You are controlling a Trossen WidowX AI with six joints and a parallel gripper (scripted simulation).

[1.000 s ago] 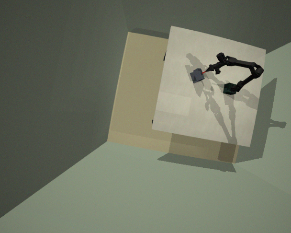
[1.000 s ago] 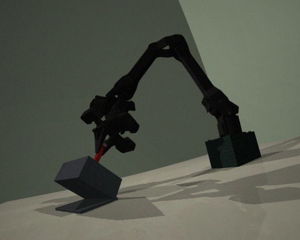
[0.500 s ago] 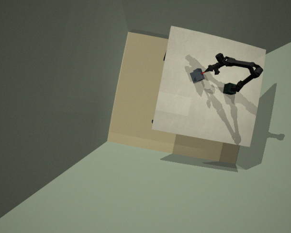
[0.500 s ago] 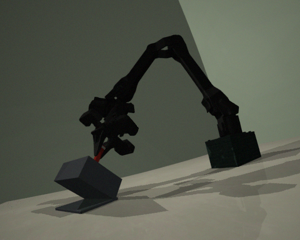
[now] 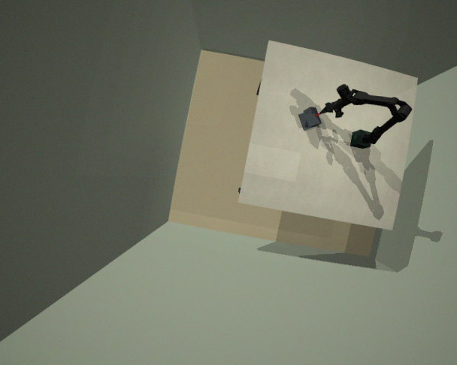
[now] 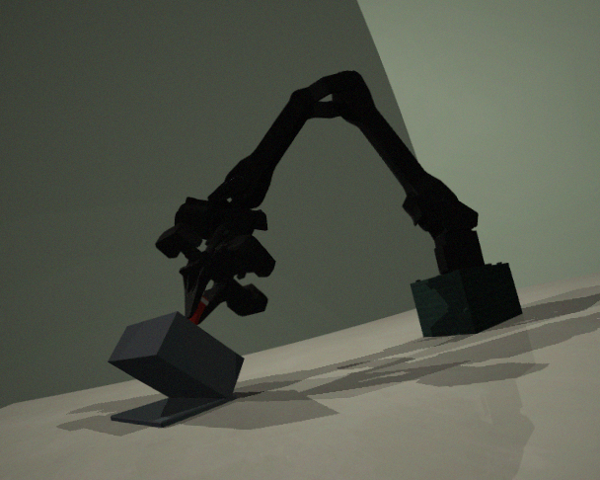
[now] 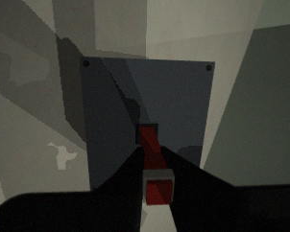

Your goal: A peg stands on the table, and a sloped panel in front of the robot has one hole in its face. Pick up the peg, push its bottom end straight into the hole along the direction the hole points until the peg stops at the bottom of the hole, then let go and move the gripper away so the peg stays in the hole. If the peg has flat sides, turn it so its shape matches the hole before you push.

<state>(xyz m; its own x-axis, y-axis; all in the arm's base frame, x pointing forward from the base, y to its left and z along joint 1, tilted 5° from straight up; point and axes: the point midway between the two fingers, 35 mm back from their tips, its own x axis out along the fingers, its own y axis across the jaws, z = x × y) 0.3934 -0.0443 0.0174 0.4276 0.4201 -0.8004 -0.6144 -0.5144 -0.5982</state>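
Right now my gripper tip is 50 mm above the grey sloped panel block, 30 mm to the right of it and 30 mm short of it. The rest, counted from my gripper tip: red peg: 10 mm to the right, 10 mm behind, 10 mm above; then flat grey plate: 100 mm below, 40 mm to the left, 40 mm ahead.
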